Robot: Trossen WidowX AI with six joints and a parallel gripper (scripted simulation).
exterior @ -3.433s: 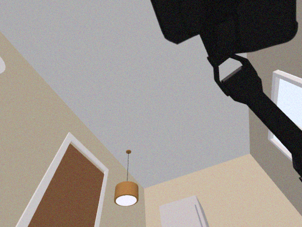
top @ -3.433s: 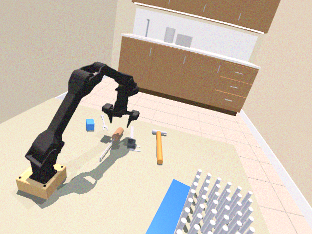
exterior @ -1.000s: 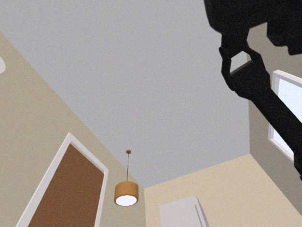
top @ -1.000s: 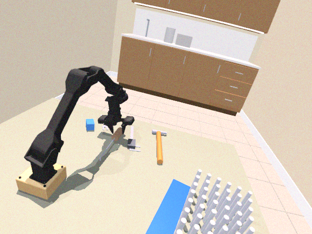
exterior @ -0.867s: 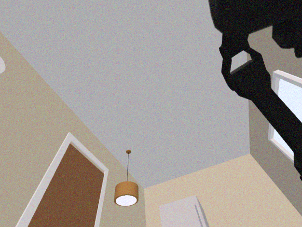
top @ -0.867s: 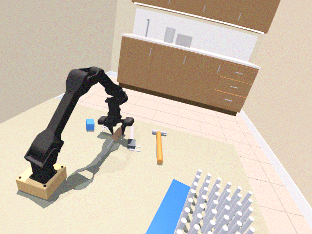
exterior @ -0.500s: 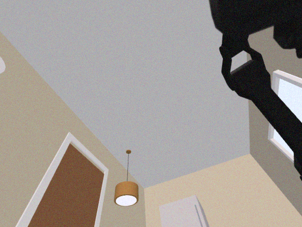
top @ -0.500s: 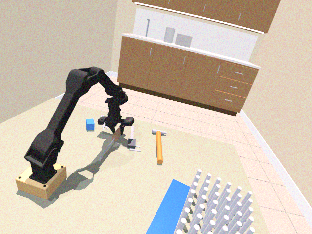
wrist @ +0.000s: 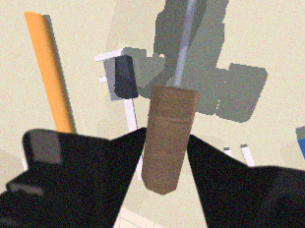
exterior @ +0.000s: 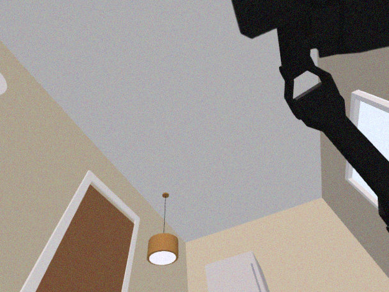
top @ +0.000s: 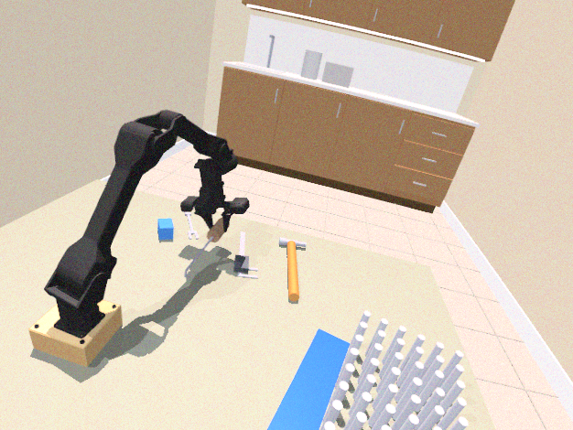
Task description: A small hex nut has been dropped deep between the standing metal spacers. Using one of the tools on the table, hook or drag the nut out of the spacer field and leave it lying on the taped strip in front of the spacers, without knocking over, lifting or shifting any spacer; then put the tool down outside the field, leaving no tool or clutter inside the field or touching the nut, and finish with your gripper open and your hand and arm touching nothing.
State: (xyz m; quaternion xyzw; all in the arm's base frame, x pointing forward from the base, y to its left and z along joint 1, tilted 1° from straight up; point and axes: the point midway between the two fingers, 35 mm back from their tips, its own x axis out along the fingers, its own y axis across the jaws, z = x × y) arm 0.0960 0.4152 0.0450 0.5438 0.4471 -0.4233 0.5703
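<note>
Right now my gripper tip is 11 cm to the left of the wooden-handled hook tool. Also, from my gripper tip: hex nut 49 cm ahead, 44 cm to the right, 6 cm below; then blue taped strip 37 cm to the right, 35 cm ahead, 7 cm below; then small wrench 14 cm behind, 9 cm to the left, 7 cm below.
</note>
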